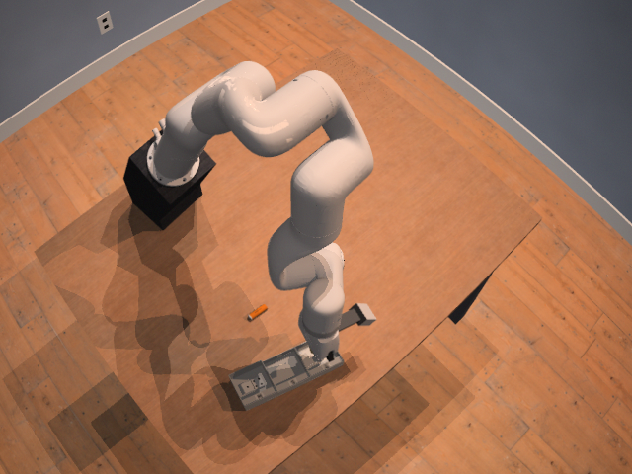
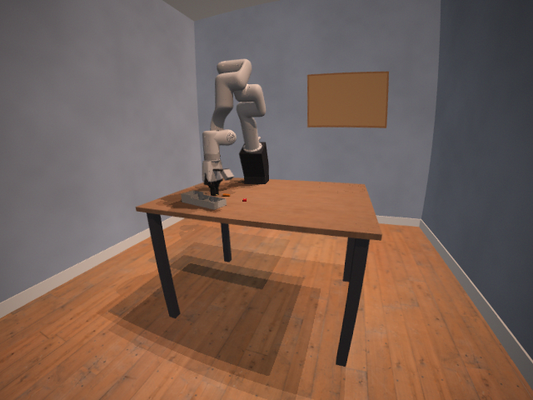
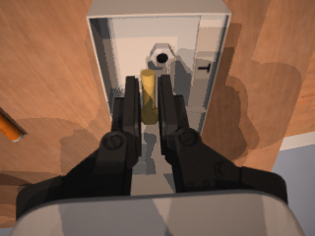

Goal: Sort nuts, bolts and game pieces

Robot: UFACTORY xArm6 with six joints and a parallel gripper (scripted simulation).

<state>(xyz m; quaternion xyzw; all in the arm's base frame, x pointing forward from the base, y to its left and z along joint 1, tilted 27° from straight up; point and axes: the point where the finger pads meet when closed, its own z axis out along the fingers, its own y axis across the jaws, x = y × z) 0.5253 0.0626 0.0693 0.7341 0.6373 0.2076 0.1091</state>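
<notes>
Right now my hand is 60 mm above the grey hex nut and 10 mm short of it. Also, from my hand: grey bin tray 80 mm to the right, 50 mm below; white domino 160 mm to the right, 60 mm below, 20 mm behind; brass bolt 20 mm below, 10 mm to the right.
</notes>
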